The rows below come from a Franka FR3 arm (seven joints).
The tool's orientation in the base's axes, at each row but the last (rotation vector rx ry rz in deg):
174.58, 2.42, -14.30
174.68, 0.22, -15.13
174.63, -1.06, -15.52
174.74, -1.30, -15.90
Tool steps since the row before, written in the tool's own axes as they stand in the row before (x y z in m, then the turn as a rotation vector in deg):
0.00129, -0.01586, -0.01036, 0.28, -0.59, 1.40
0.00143, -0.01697, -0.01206, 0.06, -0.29, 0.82
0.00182, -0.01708, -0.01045, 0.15, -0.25, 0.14
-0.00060, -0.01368, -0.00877, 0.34, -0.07, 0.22
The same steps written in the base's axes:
0.00240, 0.01672, 0.00868, 0.03, 0.47, -1.47
0.00332, 0.01789, 0.01022, -0.08, 0.22, -0.84
0.00372, 0.01782, 0.00853, 0.12, 0.24, -0.18
0.00110, 0.01433, 0.00761, 0.30, 0.05, -0.28

